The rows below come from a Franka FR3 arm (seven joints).
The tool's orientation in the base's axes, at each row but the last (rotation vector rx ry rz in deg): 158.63, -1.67, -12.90; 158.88, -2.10, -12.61; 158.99, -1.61, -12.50; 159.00, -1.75, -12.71; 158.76, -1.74, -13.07; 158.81, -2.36, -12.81
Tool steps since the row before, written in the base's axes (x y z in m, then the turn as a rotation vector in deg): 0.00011, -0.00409, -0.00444, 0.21, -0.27, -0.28; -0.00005, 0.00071, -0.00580, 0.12, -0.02, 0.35; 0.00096, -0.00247, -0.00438, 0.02, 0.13, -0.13; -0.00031, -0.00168, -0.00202, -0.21, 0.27, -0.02; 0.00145, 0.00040, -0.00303, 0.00, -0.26, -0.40; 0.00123, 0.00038, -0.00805, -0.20, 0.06, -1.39
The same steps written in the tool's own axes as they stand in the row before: 0.00099, 0.00224, 0.00552, 0.26, 0.15, 0.32; 0.00077, -0.00271, 0.00512, 0.07, 0.14, -0.34; 0.00171, 0.00078, 0.00476, 0.03, -0.17, 0.07; 0.00008, 0.00086, 0.00250, -0.22, -0.26, -0.04; 0.00188, -0.00143, 0.00242, 0.07, 0.10, 0.46; 0.00240, -0.00320, 0.00710, 0.01, -0.55, 1.29
